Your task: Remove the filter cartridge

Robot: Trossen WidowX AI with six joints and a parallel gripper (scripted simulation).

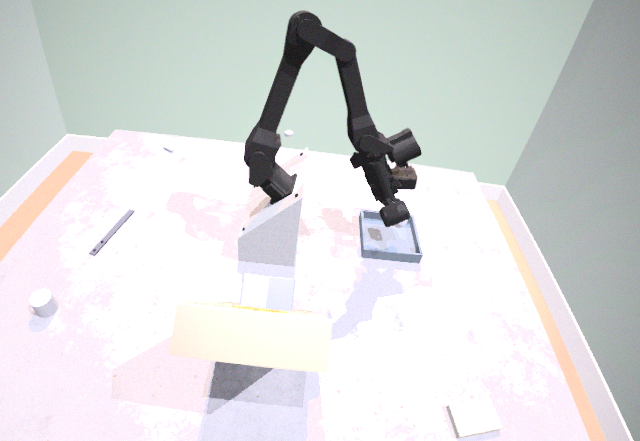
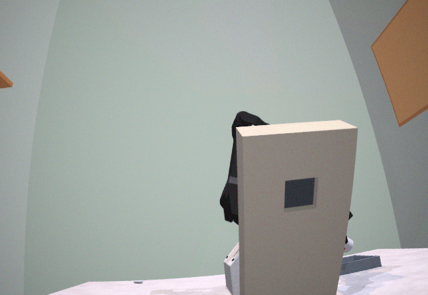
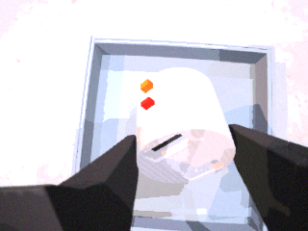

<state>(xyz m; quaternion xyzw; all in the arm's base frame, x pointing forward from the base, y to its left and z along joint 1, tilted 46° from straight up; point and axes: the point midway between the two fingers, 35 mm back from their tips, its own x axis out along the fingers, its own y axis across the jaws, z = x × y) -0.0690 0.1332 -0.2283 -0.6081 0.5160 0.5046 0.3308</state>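
The filter cartridge lies right at my gripper tip. Round my gripper tip: blue tray: 7 cm below; cream service panel: 40 cm ahead, 25 cm to the right, 6 cm above; white pad: 45 cm ahead, 16 cm to the left, 8 cm below.
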